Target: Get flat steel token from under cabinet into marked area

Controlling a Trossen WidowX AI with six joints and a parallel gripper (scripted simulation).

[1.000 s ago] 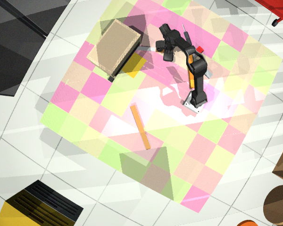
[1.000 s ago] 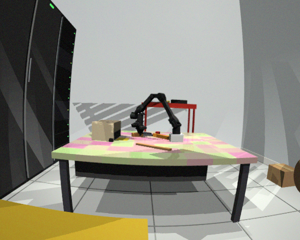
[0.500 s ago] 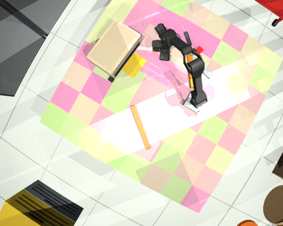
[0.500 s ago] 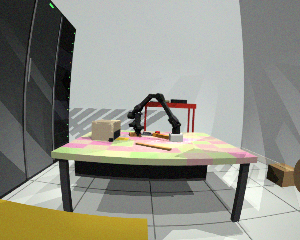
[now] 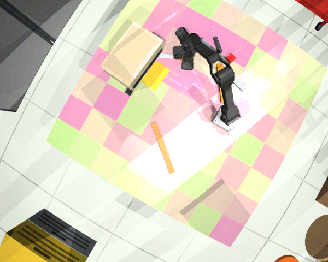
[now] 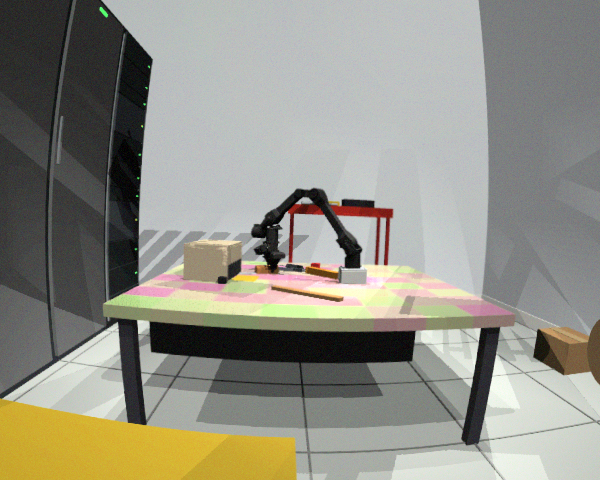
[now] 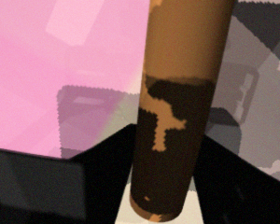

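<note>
The grey tool lies 12 cm behind my gripper tip and 13 cm to the right of it. Round my gripper tip: orange bar 24 cm behind, 2 cm to the right, 1 cm above; dark screwdriver 4 cm behind, 20 cm to the right; grey token 14 cm ahead, 17 cm to the left.
</note>
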